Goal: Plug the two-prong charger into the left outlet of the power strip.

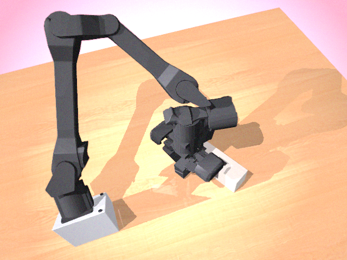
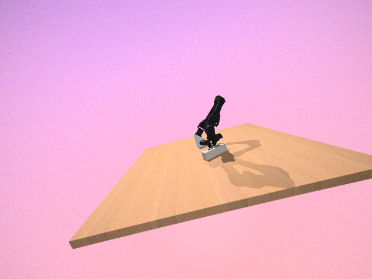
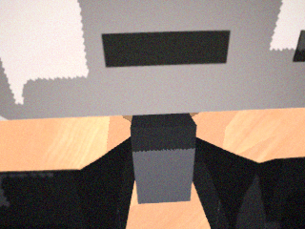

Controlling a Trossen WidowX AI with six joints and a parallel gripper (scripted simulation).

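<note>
Now: gripper tip 2 cm short of the grey charger, 1 cm to the right of it and 1 cm below it.
</note>
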